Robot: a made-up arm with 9 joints. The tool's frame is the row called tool.
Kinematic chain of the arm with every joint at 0, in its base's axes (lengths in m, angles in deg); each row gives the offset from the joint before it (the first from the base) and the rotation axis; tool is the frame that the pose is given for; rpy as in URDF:
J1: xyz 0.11 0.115 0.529 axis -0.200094 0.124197 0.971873
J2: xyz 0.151 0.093 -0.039 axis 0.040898 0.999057 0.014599
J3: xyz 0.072 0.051 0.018 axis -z
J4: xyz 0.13 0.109 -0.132 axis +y
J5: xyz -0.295 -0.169 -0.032 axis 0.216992 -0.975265 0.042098
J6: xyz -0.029 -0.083 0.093 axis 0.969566 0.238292 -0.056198
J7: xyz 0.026 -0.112 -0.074 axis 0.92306 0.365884 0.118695
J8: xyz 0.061 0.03 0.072 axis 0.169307 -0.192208 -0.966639
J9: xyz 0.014 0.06 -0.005 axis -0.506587 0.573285 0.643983
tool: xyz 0.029 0.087 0.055 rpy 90 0 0
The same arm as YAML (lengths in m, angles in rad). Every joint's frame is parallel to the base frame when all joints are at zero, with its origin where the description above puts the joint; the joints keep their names.
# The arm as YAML. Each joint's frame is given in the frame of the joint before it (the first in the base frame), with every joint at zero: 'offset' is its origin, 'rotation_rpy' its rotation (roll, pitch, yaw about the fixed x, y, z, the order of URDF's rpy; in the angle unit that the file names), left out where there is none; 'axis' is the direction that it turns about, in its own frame. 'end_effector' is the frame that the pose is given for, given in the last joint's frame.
length_unit: m
angle_unit: rad
chain:
  - id: J1
    offset: [0.11, 0.115, 0.529]
    axis: [-0.200094, 0.124197, 0.971873]
  - id: J2
    offset: [0.151, 0.093, -0.039]
    axis: [0.040898, 0.999057, 0.014599]
  - id: J3
    offset: [0.072, 0.051, 0.018]
    axis: "-z"
  - id: J4
    offset: [0.13, 0.109, -0.132]
    axis: "+y"
  - id: J5
    offset: [-0.295, -0.169, -0.032]
    axis: [0.216992, -0.975265, 0.042098]
  - id: J6
    offset: [-0.029, -0.083, 0.093]
    axis: [0.969566, 0.238292, -0.056198]
  - id: J7
    offset: [0.026, -0.112, -0.074]
    axis: [0.92306, 0.365884, 0.118695]
  - id: J8
    offset: [0.061, 0.03, 0.072]
    axis: [0.169307, -0.192208, -0.966639]
  - id: J9
    offset: [0.014, 0.06, -0.005]
    axis: [-0.506587, 0.573285, 0.643983]
end_effector:
  offset: [0.029, 0.087, 0.055]
  rotation_rpy: [1.5708, 0.0, 0.0]

